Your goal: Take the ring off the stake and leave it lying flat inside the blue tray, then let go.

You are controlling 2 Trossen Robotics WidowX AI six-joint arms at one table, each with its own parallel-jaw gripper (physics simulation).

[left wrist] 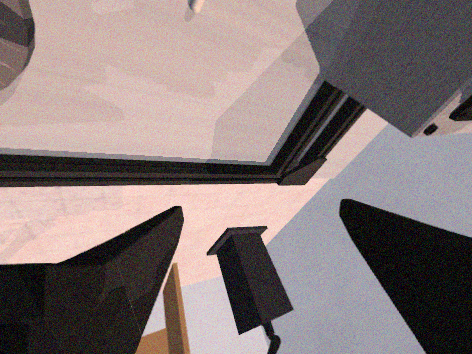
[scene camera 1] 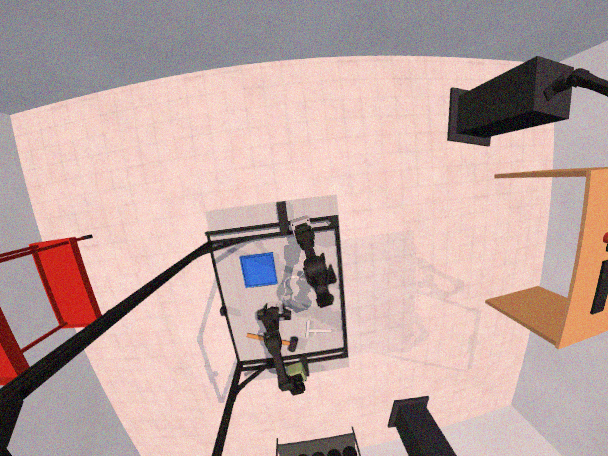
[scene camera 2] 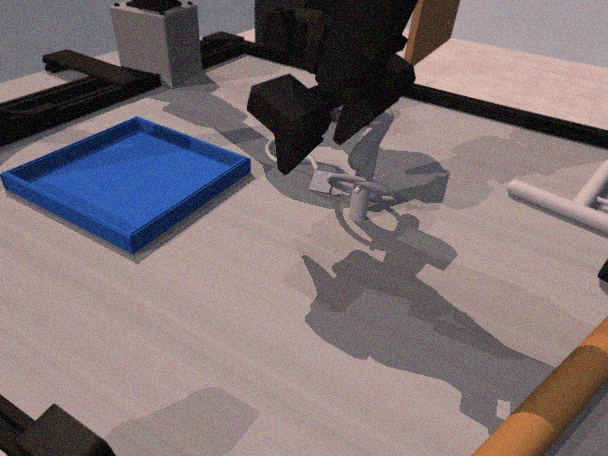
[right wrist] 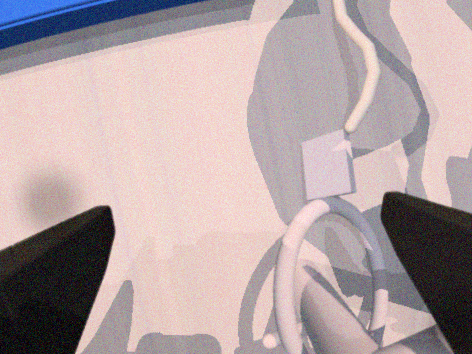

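Pixels of known places: left gripper, fingertip midpoint: (left wrist: 259, 209) (scene camera 1: 326, 258) (scene camera 2: 276, 0); right gripper, fingertip midpoint: (scene camera 1: 274, 303) (scene camera 2: 311, 156) (right wrist: 249, 212); left arm's base, link origin: (scene camera 1: 302, 230) (scene camera 2: 154, 5); right arm's base, link origin: (scene camera 1: 297, 378).
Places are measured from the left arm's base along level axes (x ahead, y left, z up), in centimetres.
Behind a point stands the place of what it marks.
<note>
The pale ring (scene camera 2: 350, 179) {x 42.3, y -29.1, z -5.5 cm} (right wrist: 286, 290) {x 41.2, y -28.3, z -5.6 cm} is around the stake (scene camera 2: 358, 206) {x 43.4, y -28.2, z -9.2 cm} (right wrist: 334, 320) {x 42.3, y -27.1, z -4.3 cm}, above the table; its far part is shaded. The blue tray (scene camera 1: 258, 270) {x 17.3, y -31.9, z -10.7 cm} (scene camera 2: 125, 185) {x 17.2, y -33.6, z -10.7 cm} (right wrist: 60, 10) {x 26.3, y -33.2, z -9.2 cm} is empty. My right gripper (scene camera 1: 274, 311) {x 37.7, y -28.4, z -4.3 cm} (scene camera 2: 312, 157) {x 37.7, y -28.4, z -4.3 cm} (right wrist: 249, 212) {x 37.7, y -28.4, z -4.3 cm} is open and empty. It hangs above the table between tray and stake. In the right wrist view the ring lies between its fingertips, nearer the right-hand finger. My left gripper (left wrist: 259, 209) {x 18.3, y 7.6, z 1.9 cm} is open and empty, facing the table corner and the wall. In scene camera 2 it is not distinguishable in the dark shapes.
A square piece (scene camera 2: 320, 181) {x 37.8, y -24.2, z -9.7 cm} (right wrist: 329, 165) {x 38.0, y -24.1, z -9.4 cm} sits beside the ring, with a curved pale rod (right wrist: 372, 65) {x 34.4, y -20.8, z -8.4 cm} at its far side. A hammer (scene camera 1: 292, 343) {x 70.0, y -28.3, z -6.6 cm} (scene camera 2: 555, 390) {x 61.9, y -45.4, z -8.2 cm} and a white T-shaped pipe (scene camera 1: 318, 330) {x 68.6, y -10.0, z -9.6 cm} (scene camera 2: 555, 205) {x 64.5, y -16.8, z -10.0 cm} lie on the table. A grey box (scene camera 2: 165, 45) {x 4.6, y -5.0, z -4.3 cm} stands behind the tray.
</note>
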